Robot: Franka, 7 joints.
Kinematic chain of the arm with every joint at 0, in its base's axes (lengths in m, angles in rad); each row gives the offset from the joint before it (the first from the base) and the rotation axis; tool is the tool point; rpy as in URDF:
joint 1: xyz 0 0 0.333 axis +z
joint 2: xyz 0 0 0 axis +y
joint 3: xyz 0 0 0.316 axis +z
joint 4: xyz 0.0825 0 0 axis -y
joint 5: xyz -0.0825 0 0.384 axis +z
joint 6: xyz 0 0 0 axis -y
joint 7: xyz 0.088 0 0 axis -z
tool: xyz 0 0 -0.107 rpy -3.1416 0 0
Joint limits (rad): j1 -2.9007..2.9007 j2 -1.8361..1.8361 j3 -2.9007..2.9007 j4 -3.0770..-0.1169 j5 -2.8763..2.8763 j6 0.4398..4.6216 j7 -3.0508..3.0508
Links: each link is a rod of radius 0.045 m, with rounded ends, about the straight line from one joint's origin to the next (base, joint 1, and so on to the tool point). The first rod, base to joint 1, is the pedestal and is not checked.
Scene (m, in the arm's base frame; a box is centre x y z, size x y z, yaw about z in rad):
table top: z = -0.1
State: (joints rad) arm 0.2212 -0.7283 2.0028 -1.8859 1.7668 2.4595 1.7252
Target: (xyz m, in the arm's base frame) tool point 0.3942 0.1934 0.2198
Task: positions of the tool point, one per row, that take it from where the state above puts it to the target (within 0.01 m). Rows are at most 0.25 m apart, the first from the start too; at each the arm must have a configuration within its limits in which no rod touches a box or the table.
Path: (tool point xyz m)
1: -0.2515 0.5568 0.2905
2: -0.0330 0.5687 0.2551
3: 0.1658 0.4994 0.2320
4: 0.3148 0.3652 0.2206
5: 0.3942 0.1934 0.2198

